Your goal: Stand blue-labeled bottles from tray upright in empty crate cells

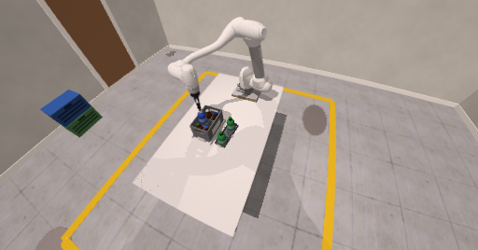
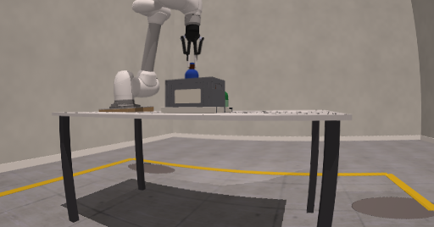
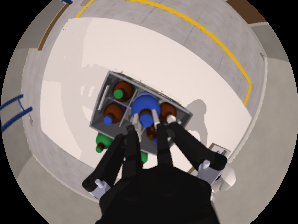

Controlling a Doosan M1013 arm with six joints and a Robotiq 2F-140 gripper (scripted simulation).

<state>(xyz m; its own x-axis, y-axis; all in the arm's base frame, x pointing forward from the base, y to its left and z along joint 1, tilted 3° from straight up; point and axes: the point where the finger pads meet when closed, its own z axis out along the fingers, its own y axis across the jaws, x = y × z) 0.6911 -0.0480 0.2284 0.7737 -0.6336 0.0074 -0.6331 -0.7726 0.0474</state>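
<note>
The blue-labeled bottle lies 90 mm below my hand. Round my hand: grey crate (190 mm below, 40 mm to the left, 10 mm behind); tray (260 mm below, 230 mm to the left, 50 mm behind); green bottle (240 mm to the left, 190 mm below, 40 mm ahead).
</note>
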